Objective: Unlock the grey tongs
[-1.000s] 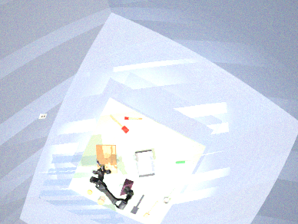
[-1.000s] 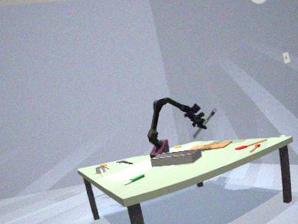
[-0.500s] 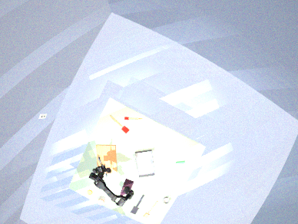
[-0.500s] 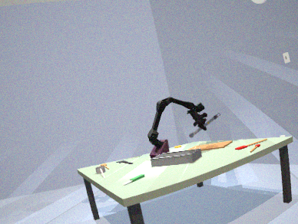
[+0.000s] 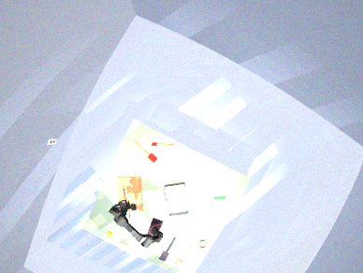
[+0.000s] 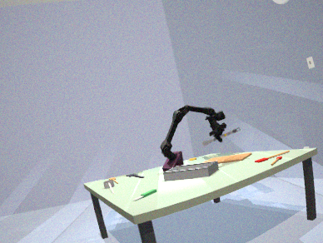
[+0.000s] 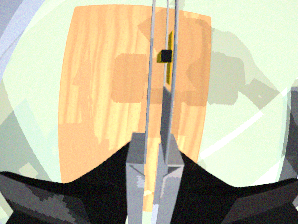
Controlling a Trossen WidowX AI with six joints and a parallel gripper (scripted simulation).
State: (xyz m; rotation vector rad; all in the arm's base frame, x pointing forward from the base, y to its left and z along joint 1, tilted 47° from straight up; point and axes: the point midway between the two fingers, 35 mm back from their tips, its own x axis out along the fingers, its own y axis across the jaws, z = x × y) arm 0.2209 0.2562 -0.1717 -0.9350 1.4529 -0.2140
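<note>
The yellow lock piece lies 5 cm above my gripper tip, 4 cm ahead of it and 2 cm to the left of it. Also, from my gripper tip: grey roasting tin 42 cm to the right, 12 cm below, 12 cm ahead; then wooden board 14 cm below, 3 cm to the left, 1 cm behind; then red spatula 44 cm ahead, 14 cm below.
</note>
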